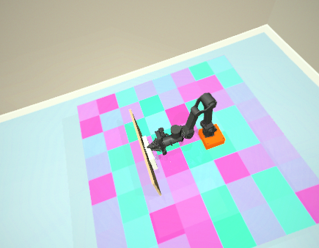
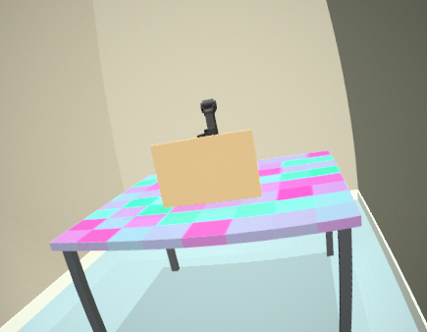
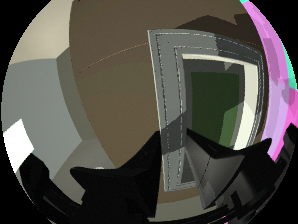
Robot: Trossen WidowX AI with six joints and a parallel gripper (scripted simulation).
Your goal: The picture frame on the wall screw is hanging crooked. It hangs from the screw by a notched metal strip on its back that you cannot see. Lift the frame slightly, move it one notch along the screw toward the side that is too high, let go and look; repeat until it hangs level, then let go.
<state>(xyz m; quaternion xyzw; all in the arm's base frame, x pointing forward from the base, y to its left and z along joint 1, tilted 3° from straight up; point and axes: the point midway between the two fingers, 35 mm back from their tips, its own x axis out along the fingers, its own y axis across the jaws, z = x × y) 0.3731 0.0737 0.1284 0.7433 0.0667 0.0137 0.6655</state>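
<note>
Right now my gripper tip is 5 cm above the picture frame and 1 cm to the right of it. The rest, counted from my gripper tip: tan wall panel 6 cm below, 2 cm ahead.
</note>
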